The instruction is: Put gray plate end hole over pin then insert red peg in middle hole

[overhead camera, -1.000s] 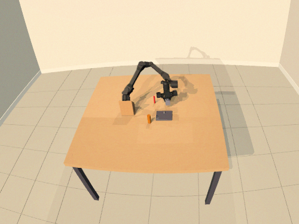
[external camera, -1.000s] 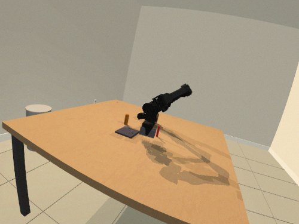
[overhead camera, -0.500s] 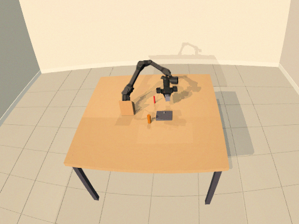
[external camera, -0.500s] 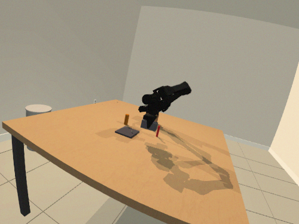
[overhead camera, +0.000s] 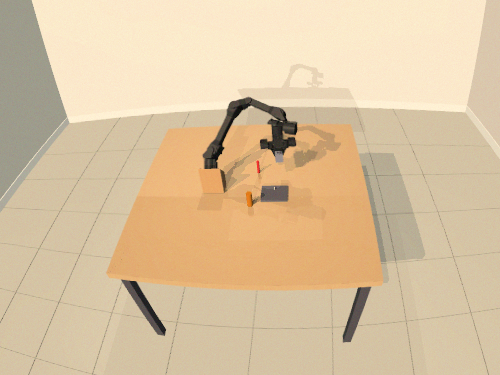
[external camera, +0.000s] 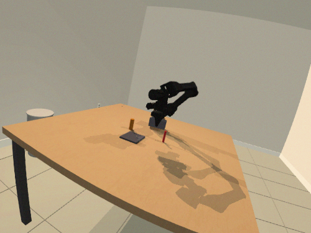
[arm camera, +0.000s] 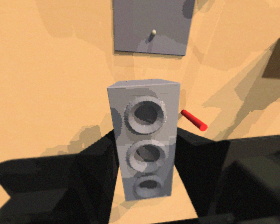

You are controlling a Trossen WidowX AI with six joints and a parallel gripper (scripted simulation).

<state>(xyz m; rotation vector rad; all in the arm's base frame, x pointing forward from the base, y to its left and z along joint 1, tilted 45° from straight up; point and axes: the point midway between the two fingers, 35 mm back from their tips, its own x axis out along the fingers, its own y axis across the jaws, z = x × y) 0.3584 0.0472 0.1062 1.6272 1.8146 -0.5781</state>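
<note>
My gripper tip is 20 mm past the dark base, 140 mm to the left of it and 130 mm above it. From my gripper tip the other things lie so: red peg: 120 mm behind, 30 mm to the left, 100 mm below; then orange cylinder: 130 mm behind, 240 mm to the right, 100 mm below; then gray plate: 30 mm above.
</note>
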